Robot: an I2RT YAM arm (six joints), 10 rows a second.
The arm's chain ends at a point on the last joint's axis. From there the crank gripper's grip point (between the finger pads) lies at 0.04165 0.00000 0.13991 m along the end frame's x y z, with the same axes.
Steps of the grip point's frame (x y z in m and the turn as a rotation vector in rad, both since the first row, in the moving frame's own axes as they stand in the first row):
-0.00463, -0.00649, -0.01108, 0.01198, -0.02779, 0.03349
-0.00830, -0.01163, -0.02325, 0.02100, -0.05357, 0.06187
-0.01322, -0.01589, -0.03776, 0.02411, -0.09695, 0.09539
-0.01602, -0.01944, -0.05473, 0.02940, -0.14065, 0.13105
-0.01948, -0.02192, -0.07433, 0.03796, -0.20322, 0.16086
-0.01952, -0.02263, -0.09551, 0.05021, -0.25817, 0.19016
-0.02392, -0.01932, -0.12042, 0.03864, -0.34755, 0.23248
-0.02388, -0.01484, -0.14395, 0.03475, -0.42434, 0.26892
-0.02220, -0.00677, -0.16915, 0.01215, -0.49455, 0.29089
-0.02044, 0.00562, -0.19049, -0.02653, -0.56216, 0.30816
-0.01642, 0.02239, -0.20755, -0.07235, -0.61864, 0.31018
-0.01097, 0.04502, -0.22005, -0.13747, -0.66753, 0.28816
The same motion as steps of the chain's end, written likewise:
-0.00073, -0.00614, -0.01218, 0.01198, -0.02779, 0.03349
-0.00077, -0.01101, -0.02527, 0.02100, -0.05357, 0.06187
0.00053, -0.01579, -0.04114, 0.02411, -0.09695, 0.09539
0.00403, -0.01941, -0.05919, 0.02940, -0.14065, 0.13105
0.00959, -0.02086, -0.07985, 0.03796, -0.20322, 0.16086
0.01743, -0.01984, -0.10148, 0.05021, -0.25817, 0.19016
0.02626, -0.01763, -0.12623, 0.03864, -0.34755, 0.23248
0.03752, -0.01280, -0.14866, 0.03475, -0.42434, 0.26892
0.04969, -0.00671, -0.17205, 0.01215, -0.49455, 0.29089
0.06175, 0.00159, -0.19076, -0.02653, -0.56216, 0.30816
0.07440, 0.01316, -0.20478, -0.07235, -0.61864, 0.31018
0.08729, 0.02759, -0.21356, -0.13747, -0.66753, 0.28816

